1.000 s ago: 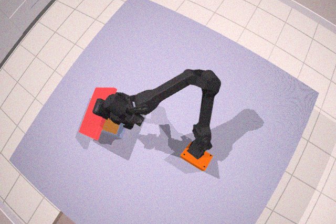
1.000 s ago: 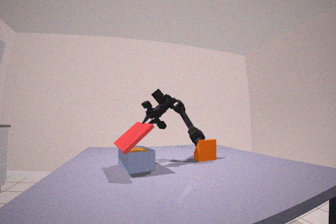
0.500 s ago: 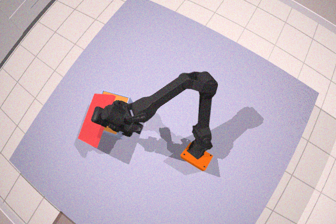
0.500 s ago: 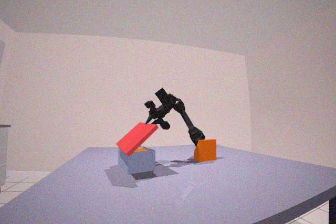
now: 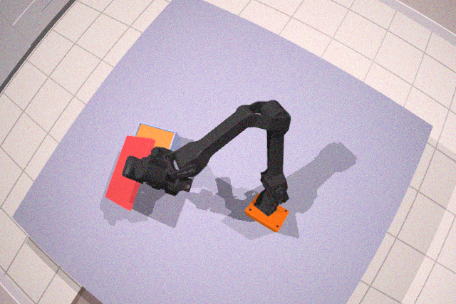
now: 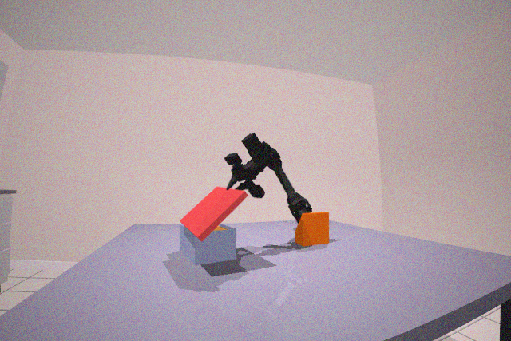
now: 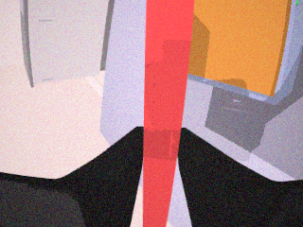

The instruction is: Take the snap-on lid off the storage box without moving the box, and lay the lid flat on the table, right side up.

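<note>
Now: gripper tip 6 cm short of the red lid, 5 cm above it and 2 cm to the right of it. The rest, counted from my gripper tip: grey-blue storage box (18 cm below, 8 cm ahead, 7 cm to the right).
</note>
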